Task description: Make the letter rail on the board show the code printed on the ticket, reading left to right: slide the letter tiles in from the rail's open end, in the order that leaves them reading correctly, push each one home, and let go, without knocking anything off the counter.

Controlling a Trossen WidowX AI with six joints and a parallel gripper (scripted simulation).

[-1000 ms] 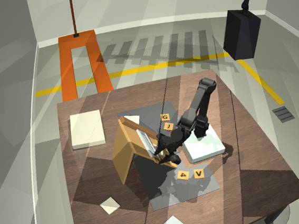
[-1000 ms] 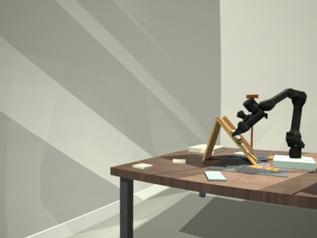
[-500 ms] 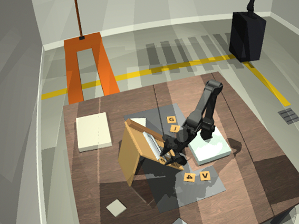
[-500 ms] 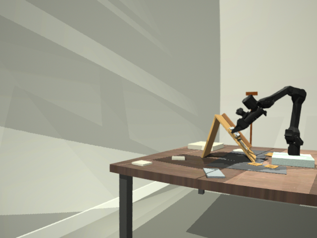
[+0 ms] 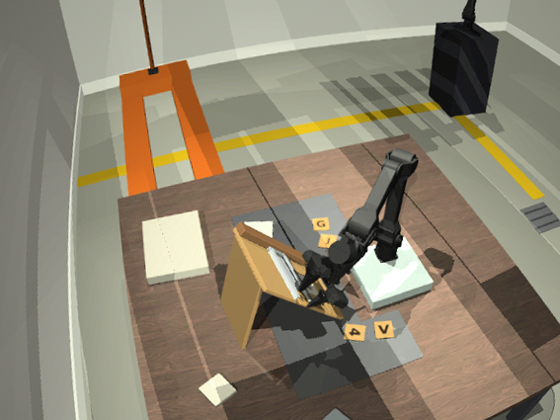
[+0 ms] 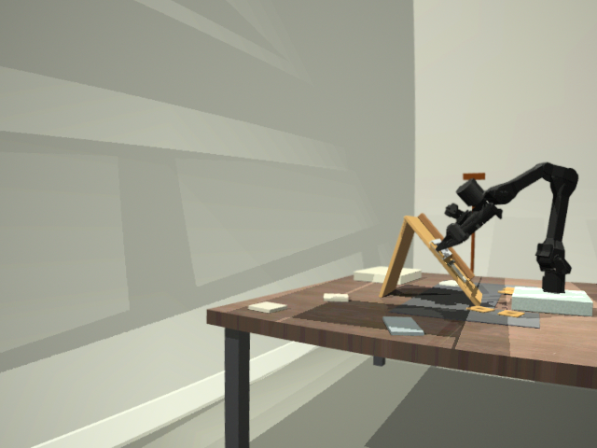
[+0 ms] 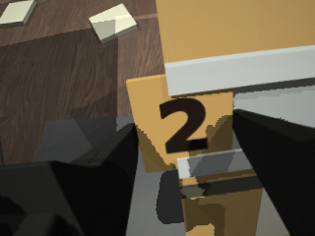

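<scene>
The white ticket lies 10 cm to the right of my gripper tip, 7 cm below it and 4 cm behind it. Round my gripper tip: white card 44 cm to the right, 16 cm below, 3 cm ahead; grey-blue pad 36 cm to the left, 16 cm below, 1 cm behind; grey mat 16 cm to the right, 16 cm below, 14 cm behind.
</scene>
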